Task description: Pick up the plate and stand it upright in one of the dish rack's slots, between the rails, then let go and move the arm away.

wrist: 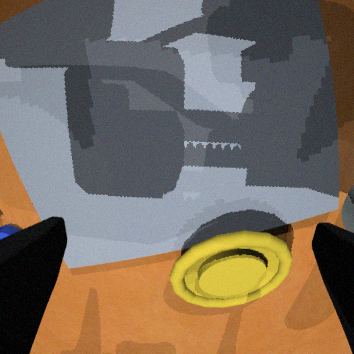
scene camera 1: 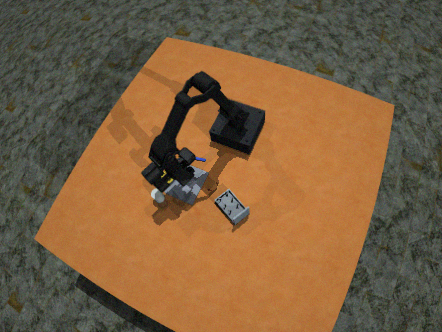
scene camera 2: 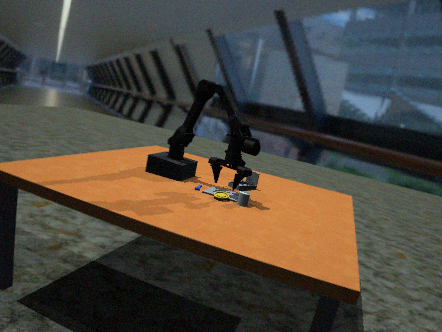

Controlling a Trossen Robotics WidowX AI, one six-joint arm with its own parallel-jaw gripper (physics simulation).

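The yellow round plate (scene camera 1: 170,180) (scene camera 2: 221,195) (wrist: 232,272) is at the edge of the grey mat, its face up and looking slightly tilted, with a dark shadow behind it. The arm hides most of it in scene camera 1. My gripper (scene camera 2: 226,186) (wrist: 194,235) is open and empty, pointing down above the plate; in the wrist view the plate lies between the two fingers, nearer the right one, touching neither. The grey dish rack (scene camera 1: 241,215) (scene camera 2: 255,178) stands apart from the plate, with short dark rails and a raised end panel. The rack does not show in the wrist view.
The grey mat (scene camera 1: 199,175) (wrist: 125,220) lies under my gripper. A white-grey cylinder (scene camera 1: 157,195) (scene camera 2: 243,199) (wrist: 349,211) stands close by the plate, near the right finger. A blue item (scene camera 1: 200,159) (scene camera 2: 198,187) (wrist: 9,232) lies on the other side, near the left finger.
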